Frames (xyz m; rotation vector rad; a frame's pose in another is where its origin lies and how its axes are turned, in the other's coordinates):
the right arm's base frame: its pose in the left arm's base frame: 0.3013 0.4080 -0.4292 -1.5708 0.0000 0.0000
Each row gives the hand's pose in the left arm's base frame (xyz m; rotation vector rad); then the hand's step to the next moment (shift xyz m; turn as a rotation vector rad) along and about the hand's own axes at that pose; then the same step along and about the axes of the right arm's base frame.
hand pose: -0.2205 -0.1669 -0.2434 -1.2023 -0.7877 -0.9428
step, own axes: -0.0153 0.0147 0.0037 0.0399 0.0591 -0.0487
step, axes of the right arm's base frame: 0.0070 0.0189 0.0077 0.0709 -0.0022 -0.0492
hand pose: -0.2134 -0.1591 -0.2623 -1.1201 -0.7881 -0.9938
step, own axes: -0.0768 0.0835 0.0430 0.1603 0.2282 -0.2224
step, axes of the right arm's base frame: 0.0480 0.0868 0.0699 0.2771 -0.0049 -0.2245
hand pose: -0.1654 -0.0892 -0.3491 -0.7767 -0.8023 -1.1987
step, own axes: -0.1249 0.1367 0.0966 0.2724 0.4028 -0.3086
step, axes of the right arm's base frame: 0.1007 0.0710 0.1687 0.4774 -0.0419 -0.3194
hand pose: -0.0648 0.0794 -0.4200 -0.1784 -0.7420 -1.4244
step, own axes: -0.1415 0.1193 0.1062 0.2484 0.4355 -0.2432
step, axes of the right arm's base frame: 0.0780 -0.0395 0.1946 0.4853 -0.0889 -0.2590
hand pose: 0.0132 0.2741 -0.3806 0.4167 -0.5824 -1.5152
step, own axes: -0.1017 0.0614 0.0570 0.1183 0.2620 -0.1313
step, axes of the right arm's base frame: 0.0192 -0.0721 0.1086 0.2842 -0.0624 -0.1233
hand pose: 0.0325 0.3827 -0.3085 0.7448 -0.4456 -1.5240
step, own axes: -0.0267 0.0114 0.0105 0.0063 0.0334 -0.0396
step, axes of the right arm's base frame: 0.0003 -0.0202 0.0234 0.0516 0.0066 -0.0035
